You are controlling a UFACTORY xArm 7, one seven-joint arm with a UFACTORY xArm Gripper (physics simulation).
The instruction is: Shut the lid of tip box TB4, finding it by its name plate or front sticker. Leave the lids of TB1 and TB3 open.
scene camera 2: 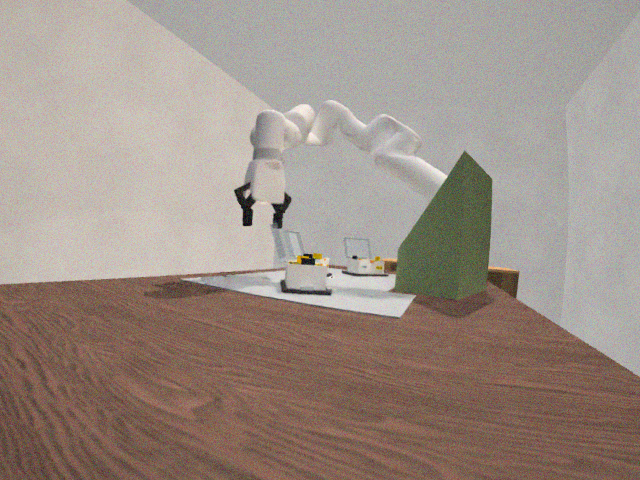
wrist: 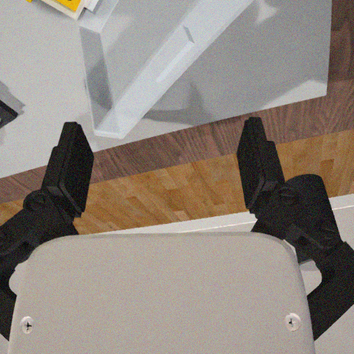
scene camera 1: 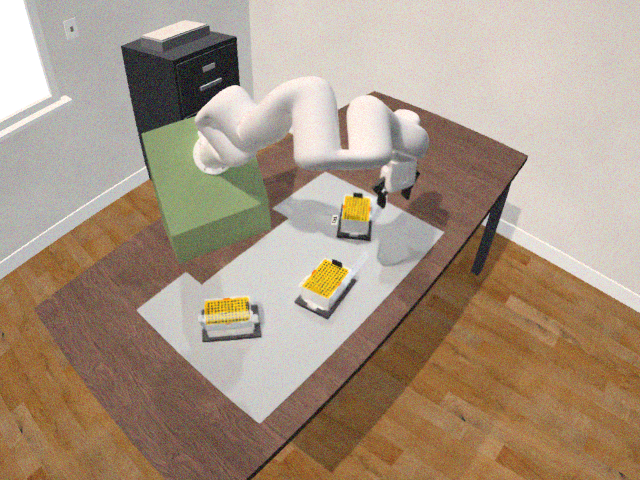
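Where they show: gripper, fingertip midpoint: [scene camera 2: 262, 227] [scene camera 1: 393, 201]; arm's base, link origin: [scene camera 2: 453, 199].
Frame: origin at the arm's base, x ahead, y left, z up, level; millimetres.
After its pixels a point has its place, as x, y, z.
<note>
Three white tip boxes with yellow racks stand on the mat: the back box [scene camera 1: 355, 212] [scene camera 2: 307, 276] {308, 309, -231}, the middle box [scene camera 1: 324, 283] {443, -47, -210} and the left box [scene camera 1: 229, 322] {373, -324, -151} [scene camera 2: 364, 266] {301, -223, -230}. Transparent raised lids show in scene camera 2, one [scene camera 2: 357, 248] {359, -329, -164} at the left box. The back box's raised lid [wrist: 155, 75] crosses the upper wrist view. A small name plate [scene camera 1: 334, 220] {281, 222, -265} lies beside the back box; I cannot read it, nor tell which box is TB4. My gripper [scene camera 1: 394, 198] {454, 269, -129} [scene camera 2: 262, 223] {454, 269, -129} [wrist: 163, 136] is open and empty, pointing down beside that lid, one fingertip near its upper edge.
The pale grey mat [scene camera 1: 206, 361] {341, -405, -267} [scene camera 2: 372, 307] {151, 369, -267} lies on the brown wooden table [scene camera 1: 103, 330] {37, -545, -270} [scene camera 2: 258, 387] {166, 726, -270}. A green block [scene camera 1: 217, 206] {67, -65, -126} [scene camera 2: 449, 242] {11, 128, -131} stands at the arm's base. A dark cabinet [scene camera 1: 155, 87] stands behind it.
</note>
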